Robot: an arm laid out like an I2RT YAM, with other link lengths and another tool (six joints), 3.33 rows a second.
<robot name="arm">
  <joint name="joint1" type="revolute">
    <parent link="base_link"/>
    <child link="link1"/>
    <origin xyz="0 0 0.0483"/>
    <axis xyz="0 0 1"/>
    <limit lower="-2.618" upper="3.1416"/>
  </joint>
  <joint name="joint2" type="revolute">
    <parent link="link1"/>
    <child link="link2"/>
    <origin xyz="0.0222 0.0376 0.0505"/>
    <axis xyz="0 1 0"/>
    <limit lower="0" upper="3.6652"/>
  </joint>
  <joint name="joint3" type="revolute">
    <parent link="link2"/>
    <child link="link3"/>
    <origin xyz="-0.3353 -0.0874 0"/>
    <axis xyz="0 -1 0"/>
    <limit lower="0" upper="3.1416"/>
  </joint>
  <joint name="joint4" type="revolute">
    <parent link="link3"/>
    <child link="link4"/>
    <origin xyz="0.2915 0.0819 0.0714"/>
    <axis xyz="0 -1 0"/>
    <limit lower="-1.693" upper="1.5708"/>
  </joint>
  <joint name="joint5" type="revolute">
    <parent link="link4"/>
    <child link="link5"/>
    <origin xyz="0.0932 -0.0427 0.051"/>
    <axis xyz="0 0 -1"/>
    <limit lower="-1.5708" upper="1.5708"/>
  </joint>
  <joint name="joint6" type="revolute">
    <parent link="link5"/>
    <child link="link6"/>
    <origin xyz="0.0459 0 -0.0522"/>
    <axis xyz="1 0 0"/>
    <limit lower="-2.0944" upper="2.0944"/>
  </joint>
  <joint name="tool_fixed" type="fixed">
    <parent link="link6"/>
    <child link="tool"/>
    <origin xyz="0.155 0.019 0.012" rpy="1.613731 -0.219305 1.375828"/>
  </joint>
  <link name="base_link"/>
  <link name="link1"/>
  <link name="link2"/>
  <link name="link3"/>
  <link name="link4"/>
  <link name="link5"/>
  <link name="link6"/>
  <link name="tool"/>
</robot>
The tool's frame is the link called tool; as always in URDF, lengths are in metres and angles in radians.
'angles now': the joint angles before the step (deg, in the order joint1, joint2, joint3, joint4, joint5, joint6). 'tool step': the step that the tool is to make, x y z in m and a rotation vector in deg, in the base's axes. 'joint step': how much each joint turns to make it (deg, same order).
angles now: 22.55 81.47 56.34 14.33 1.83 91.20
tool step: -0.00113 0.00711 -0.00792 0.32 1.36 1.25
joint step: 0.37 0.44 0.00 -0.70 -1.02 0.63
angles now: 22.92 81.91 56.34 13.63 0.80 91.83
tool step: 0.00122 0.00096 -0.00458 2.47 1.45 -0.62
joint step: 0.22 0.41 -0.01 0.01 0.22 2.95
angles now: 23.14 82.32 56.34 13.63 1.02 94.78
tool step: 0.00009 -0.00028 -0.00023 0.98 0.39 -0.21
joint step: 0.00 0.00 0.00 0.01 -0.02 1.07
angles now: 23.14 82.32 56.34 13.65 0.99 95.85
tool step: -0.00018 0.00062 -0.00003 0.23 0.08 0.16
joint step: 0.00 0.00 0.00 0.02 -0.21 0.20
